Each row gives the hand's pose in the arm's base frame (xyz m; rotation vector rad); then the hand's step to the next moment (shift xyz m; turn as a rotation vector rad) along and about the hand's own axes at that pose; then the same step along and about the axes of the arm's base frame.
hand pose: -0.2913 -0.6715 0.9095 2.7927 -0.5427 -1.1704
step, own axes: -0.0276 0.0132 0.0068 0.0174 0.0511 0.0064
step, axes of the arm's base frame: -0.0266 -0.0023 0.0165 -0.0083 -0.0533 -0.0065
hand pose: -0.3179 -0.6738 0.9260 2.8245 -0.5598 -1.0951
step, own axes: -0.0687 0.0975 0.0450 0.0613 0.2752 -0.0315
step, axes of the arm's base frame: -0.1070 -0.0632 0.0285 -0.0230 -0.2806 0.0351
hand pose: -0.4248 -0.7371 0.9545 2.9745 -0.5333 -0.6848
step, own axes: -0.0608 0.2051 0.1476 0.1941 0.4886 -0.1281
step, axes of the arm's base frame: -0.1807 -0.1670 -0.0836 0.0622 -0.5296 0.0919
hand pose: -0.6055 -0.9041 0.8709 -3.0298 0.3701 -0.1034
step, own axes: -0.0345 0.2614 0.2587 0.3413 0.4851 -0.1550
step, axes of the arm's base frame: -0.0753 -0.2240 -0.2839 0.2035 -0.5641 0.1273
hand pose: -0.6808 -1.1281 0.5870 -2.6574 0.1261 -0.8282
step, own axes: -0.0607 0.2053 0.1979 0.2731 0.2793 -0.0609
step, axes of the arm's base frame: 0.0658 -0.1198 -0.2575 0.1964 -0.3304 0.0924
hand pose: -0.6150 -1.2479 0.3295 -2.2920 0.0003 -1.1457
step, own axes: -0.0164 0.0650 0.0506 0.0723 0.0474 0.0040
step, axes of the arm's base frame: 0.0427 -0.0256 -0.0676 0.0603 -0.0554 0.0280
